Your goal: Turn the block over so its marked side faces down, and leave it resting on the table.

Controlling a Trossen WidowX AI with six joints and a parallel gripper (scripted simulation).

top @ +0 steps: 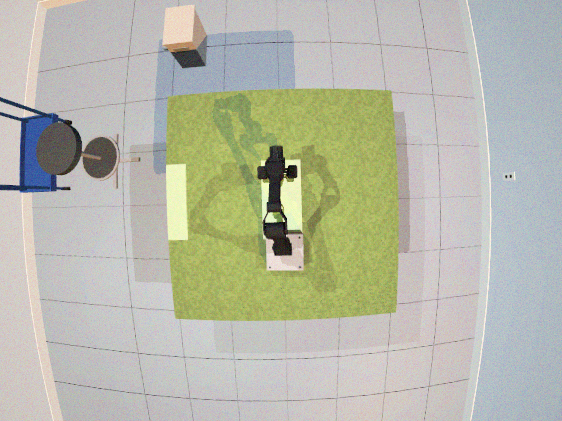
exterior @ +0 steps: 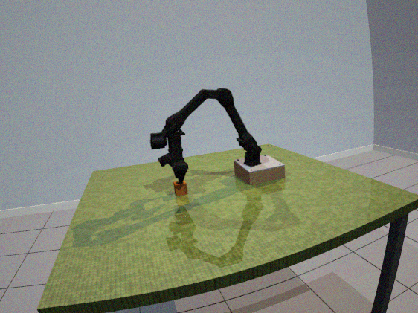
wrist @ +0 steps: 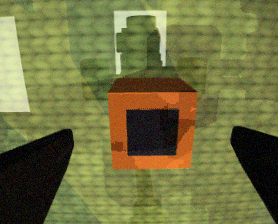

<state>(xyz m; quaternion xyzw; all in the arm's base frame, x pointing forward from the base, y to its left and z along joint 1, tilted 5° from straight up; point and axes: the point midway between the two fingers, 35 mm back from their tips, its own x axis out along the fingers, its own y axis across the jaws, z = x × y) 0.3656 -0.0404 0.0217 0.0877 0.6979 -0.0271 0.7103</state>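
My gripper tip is now 2 cm above the orange block.
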